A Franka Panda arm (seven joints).
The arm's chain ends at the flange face. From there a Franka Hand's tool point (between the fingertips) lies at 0.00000 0.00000 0.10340 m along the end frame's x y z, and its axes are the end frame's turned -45 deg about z.
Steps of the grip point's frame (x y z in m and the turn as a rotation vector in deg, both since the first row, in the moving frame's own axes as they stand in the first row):
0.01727, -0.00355, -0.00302, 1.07, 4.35, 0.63
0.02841, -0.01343, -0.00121, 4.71, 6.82, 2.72
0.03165, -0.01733, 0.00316, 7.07, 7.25, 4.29
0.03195, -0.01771, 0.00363, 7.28, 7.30, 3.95
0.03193, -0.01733, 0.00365, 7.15, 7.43, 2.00
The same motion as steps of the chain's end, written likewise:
0.00548, -0.00784, -0.00270, 3.83, 2.32, 0.63
0.00756, -0.01499, -0.00013, 8.15, 1.49, 2.72
0.00922, -0.01648, 0.00477, 10.13, 0.13, 4.29
0.00940, -0.01663, 0.00530, 10.31, 0.01, 3.95
0.00964, -0.01634, 0.00532, 10.31, 0.20, 2.00

